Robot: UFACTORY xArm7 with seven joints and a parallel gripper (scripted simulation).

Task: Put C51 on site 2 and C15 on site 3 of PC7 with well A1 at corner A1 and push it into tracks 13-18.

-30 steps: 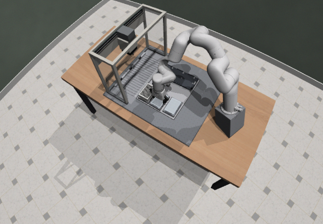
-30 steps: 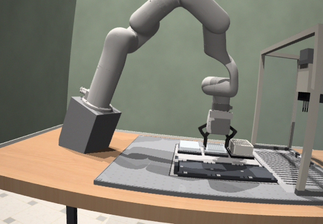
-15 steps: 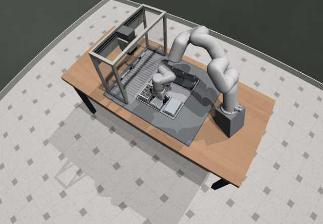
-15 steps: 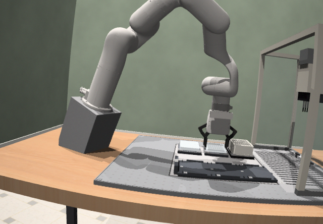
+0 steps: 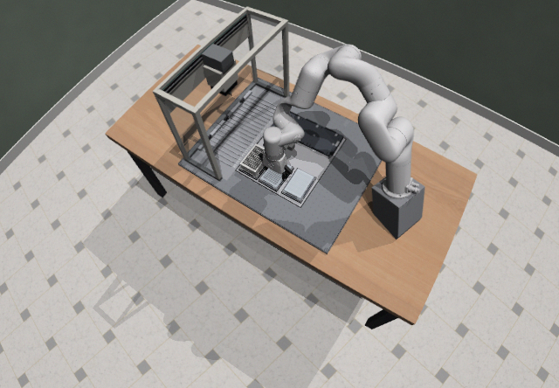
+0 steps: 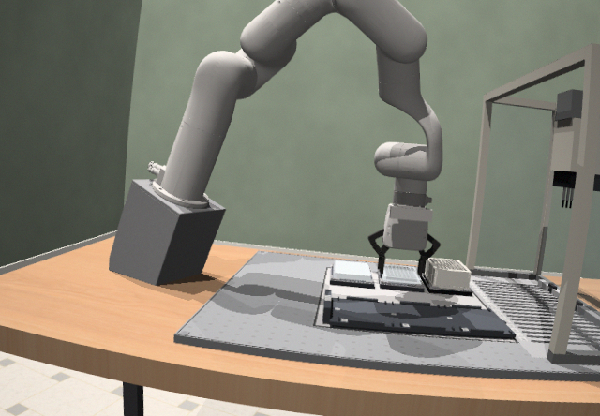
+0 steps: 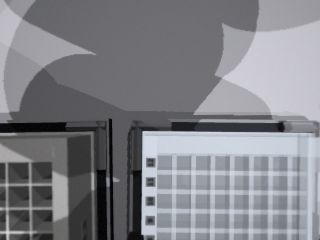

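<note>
Right now my hand is 20 mm above the nest S2. From my hand the other things lie so: nest s3 (110 mm ahead, 20 mm below); deep-well block C51 (110 mm ahead); 96-well plate C15 (10 mm below).
</note>
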